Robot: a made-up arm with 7 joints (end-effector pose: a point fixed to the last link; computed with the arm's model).
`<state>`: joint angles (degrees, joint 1 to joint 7).
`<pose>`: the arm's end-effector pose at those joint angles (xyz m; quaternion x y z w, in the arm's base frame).
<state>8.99 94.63 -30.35 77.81 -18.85 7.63 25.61</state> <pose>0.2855 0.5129 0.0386 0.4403 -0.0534 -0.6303 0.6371</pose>
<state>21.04 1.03 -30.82 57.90 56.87 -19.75 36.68</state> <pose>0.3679 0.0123 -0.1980 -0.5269 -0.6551 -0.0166 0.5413</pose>
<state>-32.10 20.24 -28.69 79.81 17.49 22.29 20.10</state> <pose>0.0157 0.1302 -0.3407 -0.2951 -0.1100 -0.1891 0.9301</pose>
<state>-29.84 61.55 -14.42 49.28 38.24 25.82 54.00</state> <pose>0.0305 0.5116 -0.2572 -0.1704 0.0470 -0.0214 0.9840</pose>
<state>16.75 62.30 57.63 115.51 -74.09 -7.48 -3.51</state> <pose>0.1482 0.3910 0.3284 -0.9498 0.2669 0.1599 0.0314</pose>
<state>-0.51 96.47 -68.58 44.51 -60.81 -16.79 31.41</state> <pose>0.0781 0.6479 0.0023 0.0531 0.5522 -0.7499 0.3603</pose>
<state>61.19 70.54 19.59 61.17 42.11 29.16 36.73</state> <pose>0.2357 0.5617 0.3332 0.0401 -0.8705 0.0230 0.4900</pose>
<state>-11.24 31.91 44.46 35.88 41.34 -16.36 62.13</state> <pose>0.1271 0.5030 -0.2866 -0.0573 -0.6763 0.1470 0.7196</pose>
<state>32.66 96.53 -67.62 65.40 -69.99 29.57 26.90</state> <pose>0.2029 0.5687 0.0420 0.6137 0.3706 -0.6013 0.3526</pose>
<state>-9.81 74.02 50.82 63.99 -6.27 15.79 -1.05</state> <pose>0.2189 0.5987 0.1572 0.6803 -0.4459 0.0158 0.5815</pose>
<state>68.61 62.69 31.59 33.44 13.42 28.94 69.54</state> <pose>0.2715 0.6213 0.2264 -0.1408 -0.8150 0.0237 0.5615</pose>
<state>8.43 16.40 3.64 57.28 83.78 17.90 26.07</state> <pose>0.3421 0.2493 -0.2473 -0.4848 -0.4917 0.3836 0.6132</pose>
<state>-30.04 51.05 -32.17 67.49 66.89 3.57 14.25</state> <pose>0.0046 0.3493 -0.3204 -0.1446 -0.1623 0.0560 0.9745</pose>
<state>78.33 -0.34 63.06 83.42 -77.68 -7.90 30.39</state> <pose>0.3556 0.4429 0.2575 0.4429 -0.7215 0.0974 0.5233</pose>
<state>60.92 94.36 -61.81 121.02 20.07 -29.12 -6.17</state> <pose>0.2771 0.2995 0.1349 0.1319 -0.7729 -0.5515 0.2849</pose>
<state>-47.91 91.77 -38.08 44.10 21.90 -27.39 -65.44</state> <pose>0.0097 0.6211 -0.0319 0.6094 -0.3071 -0.4913 0.5412</pose>
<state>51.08 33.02 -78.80 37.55 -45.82 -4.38 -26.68</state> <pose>0.4069 0.3059 -0.1296 0.4625 -0.4378 -0.7221 0.2701</pose>
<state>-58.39 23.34 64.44 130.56 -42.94 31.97 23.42</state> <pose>0.0862 0.4237 -0.0115 0.6408 -0.1543 -0.2509 0.7089</pose>
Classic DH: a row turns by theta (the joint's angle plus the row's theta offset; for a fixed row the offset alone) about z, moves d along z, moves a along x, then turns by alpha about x. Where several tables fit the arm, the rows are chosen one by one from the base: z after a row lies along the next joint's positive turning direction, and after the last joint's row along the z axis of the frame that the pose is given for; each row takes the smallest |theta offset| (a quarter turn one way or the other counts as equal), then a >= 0, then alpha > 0; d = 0 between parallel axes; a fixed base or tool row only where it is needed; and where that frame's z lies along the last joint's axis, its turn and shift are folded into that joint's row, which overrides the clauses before.
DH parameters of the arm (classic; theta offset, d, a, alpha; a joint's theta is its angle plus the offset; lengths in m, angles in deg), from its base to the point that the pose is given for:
base (fixed): 0 0.131 -0.003 90
joint 1: -90 -0.154 0.018 -90
joint 2: 90 0.038 0.029 -90
joint 3: -90 -0.239 0.012 90
joint 4: 0 0.04 -0.024 -90
joint 5: 0 -0.275 -0.01 -90
joint 6: -90 -0.019 0.009 90
joint 7: 90 0.012 0.028 90
tool (fixed): -90 -0.02 0 0

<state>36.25 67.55 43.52 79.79 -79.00 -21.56 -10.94</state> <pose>0.1694 0.5176 0.3365 0.9279 -0.2759 -0.2258 0.1090</pose>
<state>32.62 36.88 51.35 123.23 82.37 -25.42 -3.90</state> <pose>0.1997 0.3871 0.2815 0.1809 0.9411 -0.1681 0.2311</pose>
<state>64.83 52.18 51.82 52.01 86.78 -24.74 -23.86</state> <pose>0.2393 0.5972 0.2532 0.2300 0.6417 -0.6915 0.2390</pose>
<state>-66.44 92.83 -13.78 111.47 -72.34 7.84 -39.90</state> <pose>0.0581 0.3139 -0.1566 0.1531 -0.4995 -0.8492 0.0770</pose>
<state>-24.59 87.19 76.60 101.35 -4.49 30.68 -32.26</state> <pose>0.2206 0.3941 0.3191 0.7891 -0.5973 0.0719 0.1239</pose>
